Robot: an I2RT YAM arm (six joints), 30 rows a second.
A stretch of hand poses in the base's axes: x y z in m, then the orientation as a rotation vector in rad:
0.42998 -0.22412 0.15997 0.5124 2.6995 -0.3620
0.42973 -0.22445 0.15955 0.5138 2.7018 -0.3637
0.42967 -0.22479 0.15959 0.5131 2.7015 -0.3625
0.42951 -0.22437 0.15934 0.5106 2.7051 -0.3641
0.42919 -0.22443 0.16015 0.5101 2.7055 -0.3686
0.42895 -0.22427 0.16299 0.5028 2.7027 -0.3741
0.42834 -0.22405 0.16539 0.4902 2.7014 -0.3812
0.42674 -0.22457 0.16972 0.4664 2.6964 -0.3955
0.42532 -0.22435 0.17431 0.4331 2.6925 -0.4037
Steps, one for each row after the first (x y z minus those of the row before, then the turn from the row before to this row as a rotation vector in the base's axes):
-0.00025 -0.00033 -0.00042 -0.0003 0.0027 -0.0012
-0.00006 -0.00034 0.00004 0.0006 -0.0006 0.0007
-0.00016 0.00042 -0.00025 -0.0006 0.0037 0.0016
-0.00032 -0.00006 0.00081 -0.0029 0.0014 -0.0003
-0.00024 0.00016 0.00284 -0.0055 -0.0018 0.0043
-0.00061 0.00022 0.00240 -0.0070 -0.0003 0.0078
-0.00160 -0.00052 0.00433 -0.0144 -0.0025 0.0146
-0.00142 0.00022 0.00459 -0.0116 -0.0030 0.0222

